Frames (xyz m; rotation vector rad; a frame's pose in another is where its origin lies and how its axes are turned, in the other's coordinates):
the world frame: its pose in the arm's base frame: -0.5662 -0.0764 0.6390 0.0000 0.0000 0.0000
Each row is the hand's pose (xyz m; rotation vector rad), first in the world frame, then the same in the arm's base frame.
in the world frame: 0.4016 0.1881 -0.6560 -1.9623 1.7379 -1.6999
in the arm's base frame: -0.1646 0.1117 -0.0170 -1.9623 1.7379 -1.6999
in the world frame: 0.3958 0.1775 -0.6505 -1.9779 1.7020 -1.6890
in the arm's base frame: -0.1704 0.1011 -0.0115 -1.9779 1.7020 -1.6890
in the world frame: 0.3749 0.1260 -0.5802 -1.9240 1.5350 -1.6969
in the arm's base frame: -0.1913 0.0496 0.0588 -1.9240 1.5350 -1.6969
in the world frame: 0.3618 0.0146 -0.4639 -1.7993 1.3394 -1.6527
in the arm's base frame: -0.2044 -0.0618 0.1751 -1.7993 1.3394 -1.6527
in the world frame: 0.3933 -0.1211 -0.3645 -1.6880 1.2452 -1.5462
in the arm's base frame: -0.1729 -0.1975 0.2745 -1.6880 1.2452 -1.5462
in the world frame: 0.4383 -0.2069 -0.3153 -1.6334 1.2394 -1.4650
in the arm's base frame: -0.1279 -0.2833 0.3237 -1.6334 1.2394 -1.4650
